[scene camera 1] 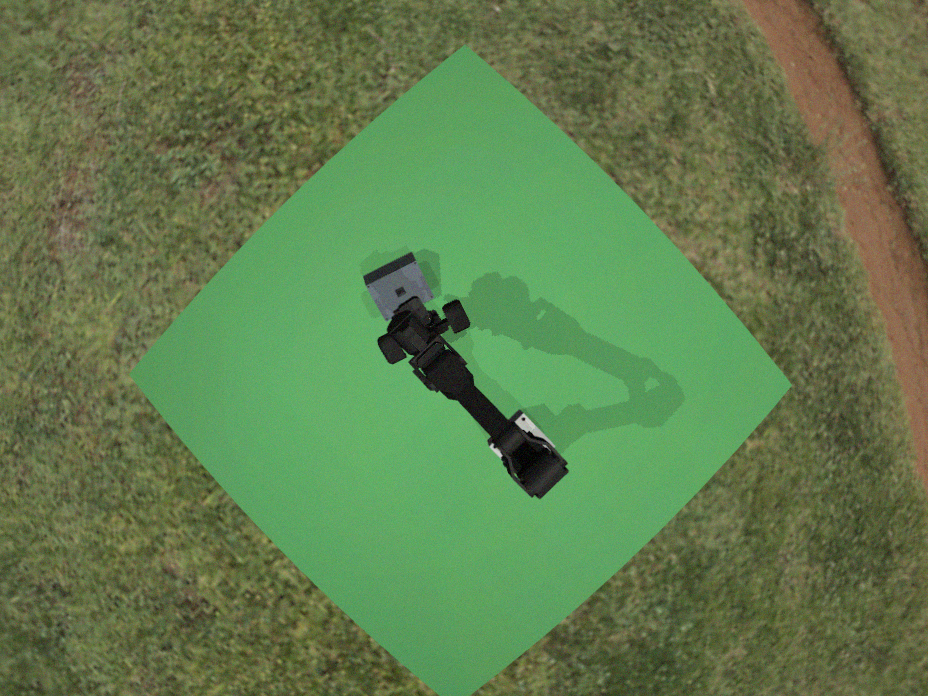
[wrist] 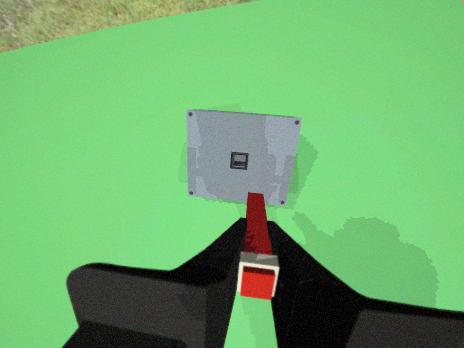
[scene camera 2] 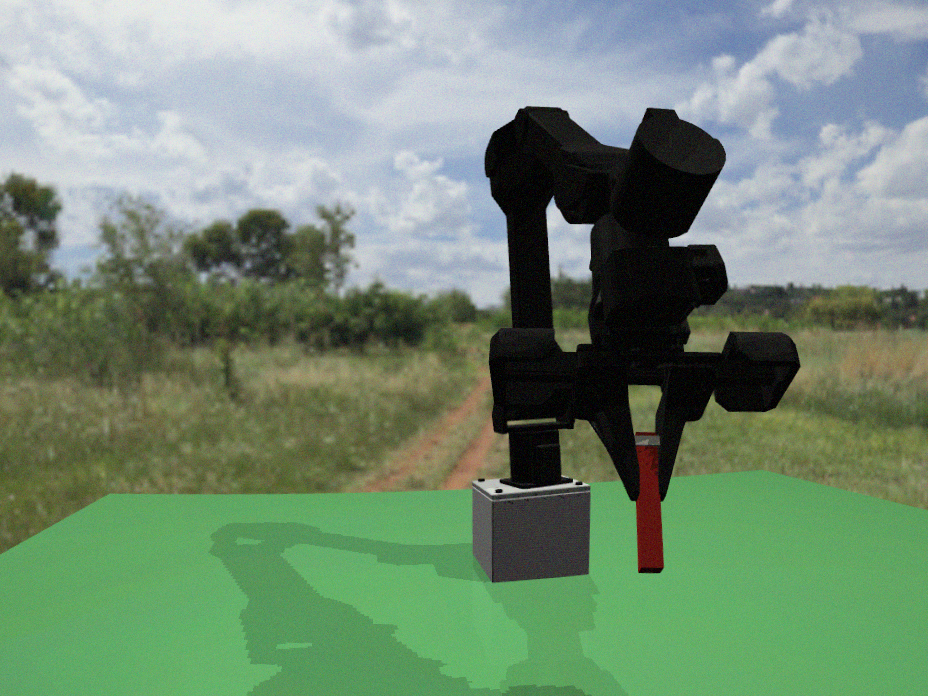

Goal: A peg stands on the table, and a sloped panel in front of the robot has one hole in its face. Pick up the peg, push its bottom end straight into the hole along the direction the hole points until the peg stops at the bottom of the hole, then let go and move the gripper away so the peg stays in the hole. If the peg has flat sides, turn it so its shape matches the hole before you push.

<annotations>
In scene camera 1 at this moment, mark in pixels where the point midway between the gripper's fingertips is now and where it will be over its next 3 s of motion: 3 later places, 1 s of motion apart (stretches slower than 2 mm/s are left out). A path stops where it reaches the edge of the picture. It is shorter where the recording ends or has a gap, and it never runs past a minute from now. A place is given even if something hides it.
My gripper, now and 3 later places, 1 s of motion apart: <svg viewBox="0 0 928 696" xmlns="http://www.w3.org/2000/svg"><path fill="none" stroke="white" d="M417 314L408 307L404 302L403 300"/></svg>
</annotations>
